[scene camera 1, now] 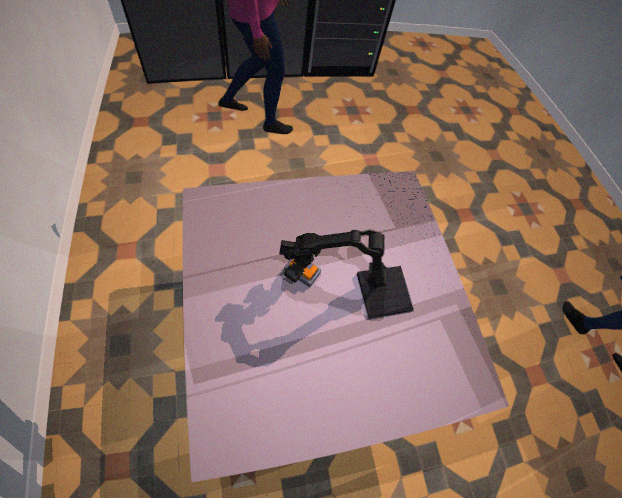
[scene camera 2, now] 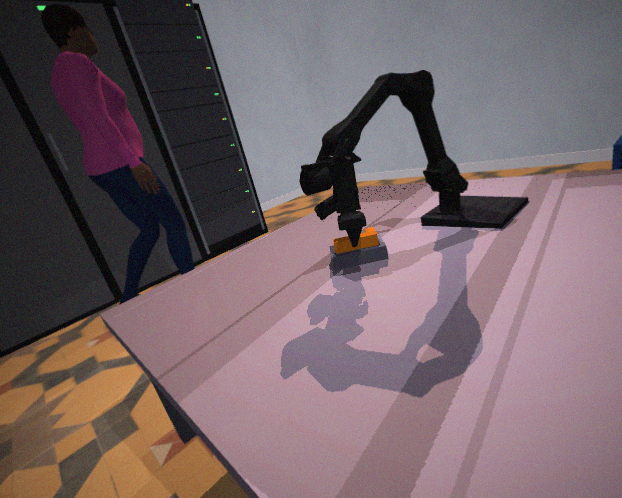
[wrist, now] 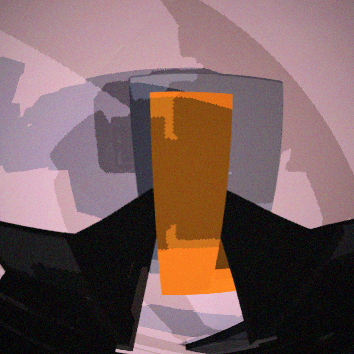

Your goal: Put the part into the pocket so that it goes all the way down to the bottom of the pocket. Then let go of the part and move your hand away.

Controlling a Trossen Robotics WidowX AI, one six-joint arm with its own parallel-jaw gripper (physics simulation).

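Frame: origin at the arm's base, x left, y back, z up, level; metres.
Seen in the pictures: gripper, fingertip midpoint: (scene camera 1: 300, 269) (scene camera 2: 354, 244) (wrist: 186, 195); arm's base at its link origin: (scene camera 1: 374, 281) (scene camera 2: 449, 210).
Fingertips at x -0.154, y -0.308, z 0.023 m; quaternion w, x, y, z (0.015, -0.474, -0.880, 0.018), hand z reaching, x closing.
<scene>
Pixels of each thing's middle, then the offset from my fingertips to it. Level surfaces: height alone.
- orange part at the middle of its body: (wrist: 215, 207) (scene camera 2: 355, 240) (scene camera 1: 303, 267) dx -0.005, dy +0.015, dz +0.006 m
- grey pocket block at the middle of its body: (wrist: 206, 183) (scene camera 2: 357, 252) (scene camera 1: 302, 270) dx -0.005, dy +0.016, dz -0.028 m
- pink table at its surface level: dz -0.046 m
The orange part (scene camera 1: 311, 271) (scene camera 2: 367, 239) (wrist: 192, 165) is a block with a small step at one end. My gripper (scene camera 1: 294, 272) (scene camera 2: 355, 242) (wrist: 186, 195) is shut on it, one finger on each long side. The grey pocket block (scene camera 1: 309, 282) (scene camera 2: 371, 255) (wrist: 257, 130) stands on the table directly under the part. In the scene camera 2 view the part stands well above the block's rim and looks roughly level. In the wrist view the part covers most of the pocket opening, with a thin dark strip at its far end. The part's lower edge and the pocket's bottom are hidden.
The black arm base (scene camera 1: 391, 298) (scene camera 2: 475, 211) stands on the pink table (scene camera 1: 311, 415) (scene camera 2: 259, 415). Arm shadows cross the table around the block. A person in pink (scene camera 1: 272, 57) (scene camera 2: 98, 114) is beyond the table, by dark cabinets (scene camera 1: 176, 41) (scene camera 2: 171, 103).
</scene>
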